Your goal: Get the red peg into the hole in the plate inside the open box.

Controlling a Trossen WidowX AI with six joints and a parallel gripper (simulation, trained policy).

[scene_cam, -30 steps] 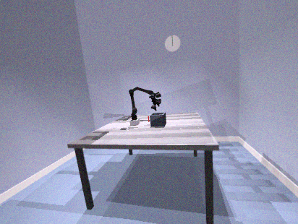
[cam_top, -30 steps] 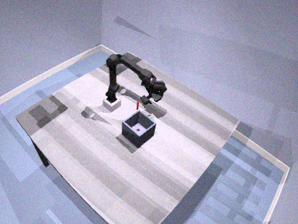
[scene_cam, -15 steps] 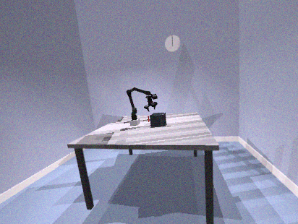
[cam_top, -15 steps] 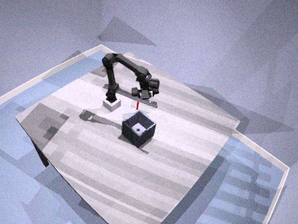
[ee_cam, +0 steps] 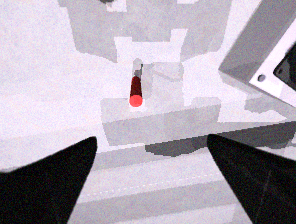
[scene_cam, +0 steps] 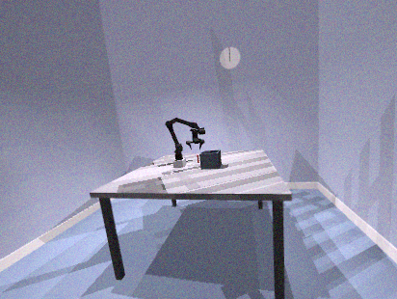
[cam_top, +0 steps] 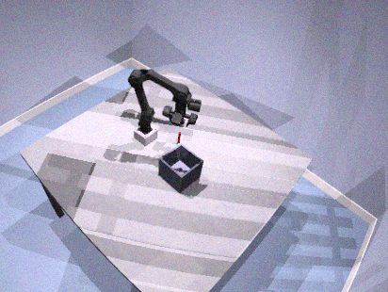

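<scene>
The red peg lies 90 mm below my gripper tip and 20 mm ahead of it.
</scene>
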